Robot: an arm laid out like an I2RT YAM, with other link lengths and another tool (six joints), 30 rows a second.
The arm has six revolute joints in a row. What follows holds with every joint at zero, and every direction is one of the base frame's. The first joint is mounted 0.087 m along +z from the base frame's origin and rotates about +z. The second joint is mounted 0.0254 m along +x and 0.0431 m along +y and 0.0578 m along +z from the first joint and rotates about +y. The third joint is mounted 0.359 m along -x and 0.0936 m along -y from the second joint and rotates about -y. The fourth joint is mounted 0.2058 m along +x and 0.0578 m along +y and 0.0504 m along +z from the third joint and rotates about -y. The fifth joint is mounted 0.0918 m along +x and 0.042 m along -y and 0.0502 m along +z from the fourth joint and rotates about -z. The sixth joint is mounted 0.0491 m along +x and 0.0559 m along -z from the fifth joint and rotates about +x. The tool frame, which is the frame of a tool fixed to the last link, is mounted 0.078 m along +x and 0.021 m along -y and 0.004 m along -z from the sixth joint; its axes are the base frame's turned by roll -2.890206, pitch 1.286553 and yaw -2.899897 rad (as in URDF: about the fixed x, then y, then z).
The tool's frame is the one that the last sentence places.
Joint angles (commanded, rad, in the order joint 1, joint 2, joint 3, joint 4, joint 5, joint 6), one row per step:
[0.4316 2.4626 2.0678 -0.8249 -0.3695 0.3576]
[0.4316 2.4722 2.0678 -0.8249 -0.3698 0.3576]
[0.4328 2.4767 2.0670 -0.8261 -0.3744 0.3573]
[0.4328 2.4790 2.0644 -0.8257 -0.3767 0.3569]
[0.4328 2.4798 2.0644 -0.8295 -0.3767 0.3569]
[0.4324 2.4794 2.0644 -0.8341 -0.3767 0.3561]
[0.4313 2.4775 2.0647 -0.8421 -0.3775 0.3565]
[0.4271 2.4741 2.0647 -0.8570 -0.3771 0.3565]
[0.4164 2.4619 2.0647 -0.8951 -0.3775 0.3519]
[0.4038 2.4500 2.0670 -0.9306 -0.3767 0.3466]
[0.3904 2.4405 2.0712 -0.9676 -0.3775 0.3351]
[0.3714 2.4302 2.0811 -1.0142 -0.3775 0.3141]
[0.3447 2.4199 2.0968 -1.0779 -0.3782 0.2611]
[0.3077 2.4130 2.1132 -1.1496 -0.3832 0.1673]
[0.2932 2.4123 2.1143 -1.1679 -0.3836 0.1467]
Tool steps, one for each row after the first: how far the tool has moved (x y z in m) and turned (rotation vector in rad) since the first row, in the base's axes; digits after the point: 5 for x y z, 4 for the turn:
[-0.00019 -0.00004 -0.00525 -0.0038 0.0088 0.0001]
[-0.00125 0.00085 -0.00786 -0.0026 0.0164 0.0031]
[-0.00194 0.00085 -0.00972 -0.0026 0.0212 0.0042]
[-0.00268 0.00050 -0.01036 -0.0045 0.0254 0.0042]
[-0.00344 -0.00011 -0.01038 -0.0063 0.0289 0.0045]
[-0.00466 -0.00125 -0.00967 -0.0080 0.0346 0.0033]
[-0.00645 -0.00474 -0.00858 -0.0130 0.0450 -0.0011]
[-0.01109 -0.01340 -0.00379 -0.0236 0.0667 -0.0077]
[-0.01445 -0.02264 0.00159 -0.0330 0.0837 -0.0158]
[-0.01773 -0.03199 0.00626 -0.0421 0.1006 -0.0188]
[-0.02058 -0.04441 0.01249 -0.0531 0.1162 -0.0190]
[-0.02405 -0.06131 0.01983 -0.0689 0.1295 0.0024]
[-0.02743 -0.08299 0.02588 -0.0837 0.1381 0.0518]
[-0.02843 -0.09123 0.02626 -0.0881 0.1459 0.0563]

